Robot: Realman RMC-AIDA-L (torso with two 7-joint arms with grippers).
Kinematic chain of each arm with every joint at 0, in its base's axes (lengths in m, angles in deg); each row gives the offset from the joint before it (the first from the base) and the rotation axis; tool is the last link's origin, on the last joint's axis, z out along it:
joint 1: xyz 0 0 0.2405 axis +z
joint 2: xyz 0 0 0 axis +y
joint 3: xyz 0 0 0.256 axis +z
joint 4: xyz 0 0 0 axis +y
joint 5: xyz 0 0 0.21 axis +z
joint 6: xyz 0 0 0 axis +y
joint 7: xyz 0 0 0.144 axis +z
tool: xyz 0 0 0
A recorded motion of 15 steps. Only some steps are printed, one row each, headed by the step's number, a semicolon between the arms.
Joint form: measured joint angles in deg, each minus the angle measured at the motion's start. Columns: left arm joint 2, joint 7, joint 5, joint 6, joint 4, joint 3, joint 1; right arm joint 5, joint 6, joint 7, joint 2, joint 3, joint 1, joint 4.
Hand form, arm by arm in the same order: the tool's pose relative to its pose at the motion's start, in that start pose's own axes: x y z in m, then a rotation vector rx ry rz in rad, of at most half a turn. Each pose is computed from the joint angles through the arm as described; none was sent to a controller.
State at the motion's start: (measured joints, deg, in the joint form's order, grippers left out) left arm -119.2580 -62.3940 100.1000 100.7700 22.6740 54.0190 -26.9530; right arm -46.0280 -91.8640 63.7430 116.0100 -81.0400 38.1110 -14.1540
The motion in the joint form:
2: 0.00 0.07 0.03 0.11 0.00 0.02 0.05; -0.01 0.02 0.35 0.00 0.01 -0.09 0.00
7: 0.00 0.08 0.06 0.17 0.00 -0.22 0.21; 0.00 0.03 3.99 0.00 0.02 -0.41 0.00
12: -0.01 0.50 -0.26 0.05 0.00 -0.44 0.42; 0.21 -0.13 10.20 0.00 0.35 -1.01 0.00
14: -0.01 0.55 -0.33 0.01 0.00 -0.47 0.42; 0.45 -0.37 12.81 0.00 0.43 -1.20 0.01
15: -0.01 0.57 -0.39 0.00 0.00 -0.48 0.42; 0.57 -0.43 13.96 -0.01 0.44 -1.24 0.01
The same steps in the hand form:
2: -0.0002 0.0005 -0.0001 -0.0016 0.0003 0.0004; 0.0003 0.0000 -0.0005 0.0017 0.0001 0.0068
7: -0.0005 0.0007 -0.0010 0.0022 0.0033 -0.0011; 0.0012 0.0002 -0.0025 0.0070 -0.0004 0.0728
12: -0.0006 0.0004 -0.0020 0.0119 0.0101 0.0049; 0.0016 0.0001 -0.0063 0.0180 -0.0110 0.1846
14: -0.0004 0.0002 -0.0020 0.0135 0.0112 0.0060; 0.0012 0.0004 -0.0075 0.0190 -0.0183 0.2313
15: -0.0003 0.0001 -0.0020 0.0143 0.0121 0.0066; 0.0009 0.0004 -0.0078 0.0193 -0.0210 0.2514

